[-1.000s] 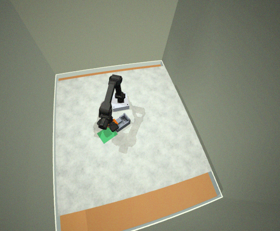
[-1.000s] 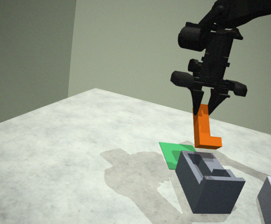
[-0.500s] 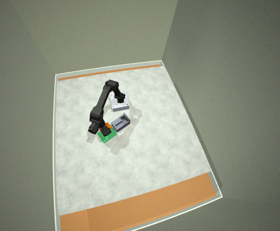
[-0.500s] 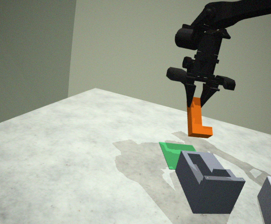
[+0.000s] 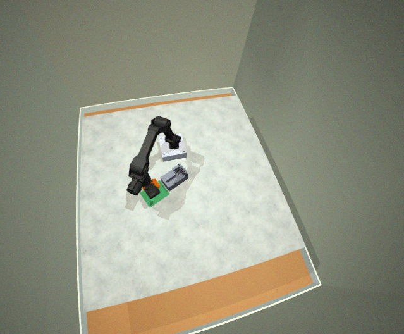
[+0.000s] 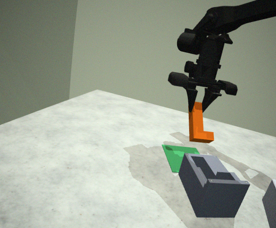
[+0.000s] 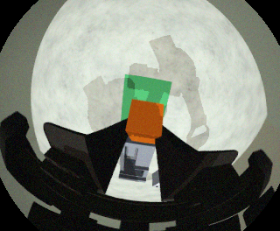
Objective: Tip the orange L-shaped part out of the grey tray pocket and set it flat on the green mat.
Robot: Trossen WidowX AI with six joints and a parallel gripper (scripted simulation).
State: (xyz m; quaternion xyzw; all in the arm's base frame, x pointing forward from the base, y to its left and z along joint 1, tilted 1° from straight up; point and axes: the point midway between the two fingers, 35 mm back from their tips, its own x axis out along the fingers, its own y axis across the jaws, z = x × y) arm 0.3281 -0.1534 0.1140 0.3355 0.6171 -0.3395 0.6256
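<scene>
My gripper tip is now 10 mm past the green mat, 20 mm to the right of it and 160 mm above it. From my gripper tip the other things lie so: orange L-shaped part: 30 mm behind, 20 mm to the left, 30 mm below.
</scene>
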